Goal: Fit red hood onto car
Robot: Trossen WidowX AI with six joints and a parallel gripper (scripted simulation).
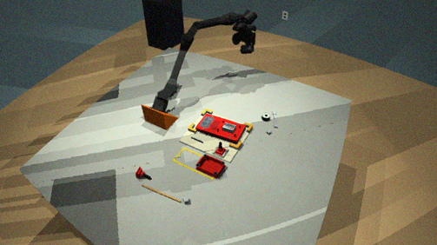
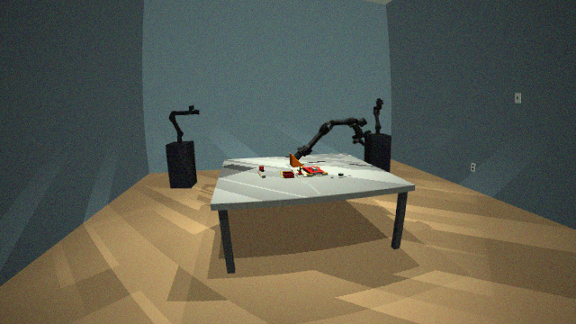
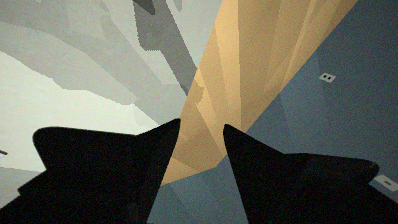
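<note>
Right now the red hood is 210 mm ahead of my gripper tip, 680 mm to the right of it and 170 mm below it. The rest, counted from my gripper tip: grey engine block (160 mm ahead, 470 mm to the right, 160 mm below); wooden-handled hammer (130 mm ahead, 890 mm to the right, 180 mm below); wrench (290 mm ahead, 280 mm to the right, 180 mm below).
</note>
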